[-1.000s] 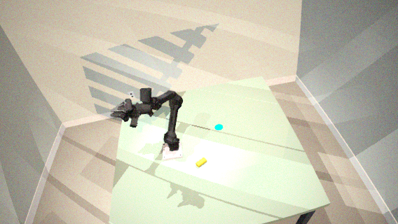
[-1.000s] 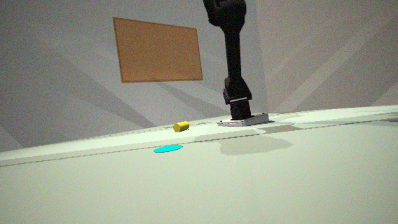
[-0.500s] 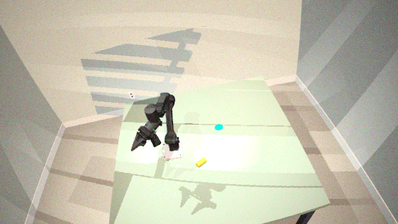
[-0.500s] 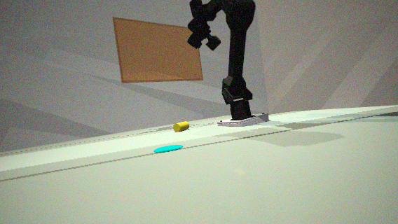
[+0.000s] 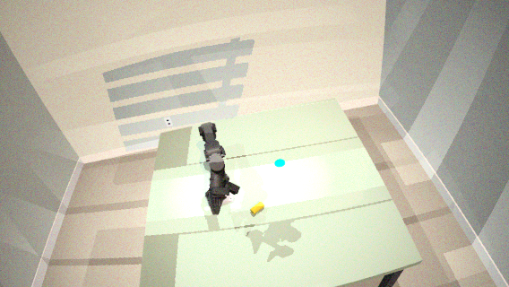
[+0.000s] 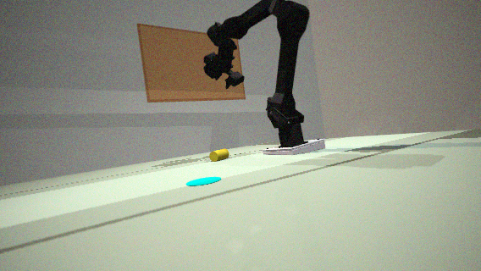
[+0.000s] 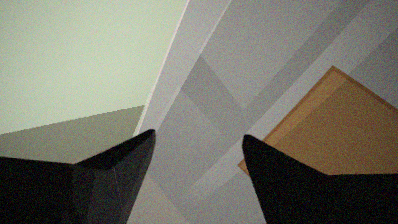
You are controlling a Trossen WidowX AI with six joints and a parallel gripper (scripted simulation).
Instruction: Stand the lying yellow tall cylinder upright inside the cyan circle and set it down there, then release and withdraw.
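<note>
My gripper tip is 290 mm above the yellow tall cylinder, 210 mm to the right of it and 150 mm short of it. Also, from my gripper tip: cyan circle: 500 mm to the left, 320 mm ahead, 300 mm below.
</note>
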